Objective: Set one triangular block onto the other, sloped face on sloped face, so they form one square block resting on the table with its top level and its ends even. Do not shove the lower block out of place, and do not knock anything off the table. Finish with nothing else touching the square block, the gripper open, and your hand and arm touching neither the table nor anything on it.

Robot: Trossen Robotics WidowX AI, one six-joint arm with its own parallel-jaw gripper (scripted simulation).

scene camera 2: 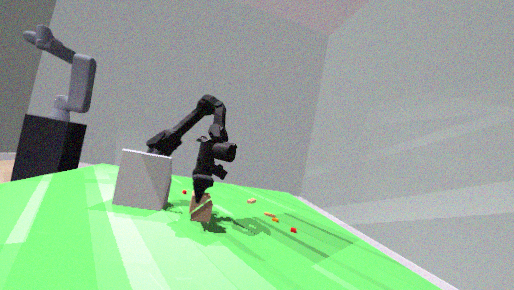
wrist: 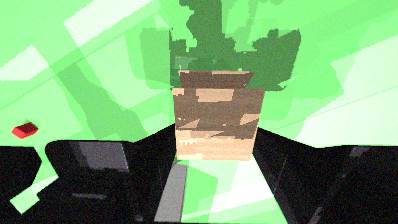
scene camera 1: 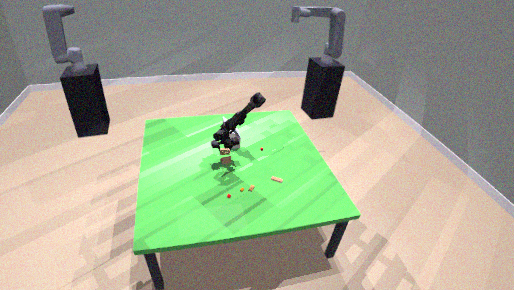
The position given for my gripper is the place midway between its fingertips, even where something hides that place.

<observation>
In view: my gripper (scene camera 2: 197,200).
My gripper shows as well in the wrist view (wrist: 212,126).
</observation>
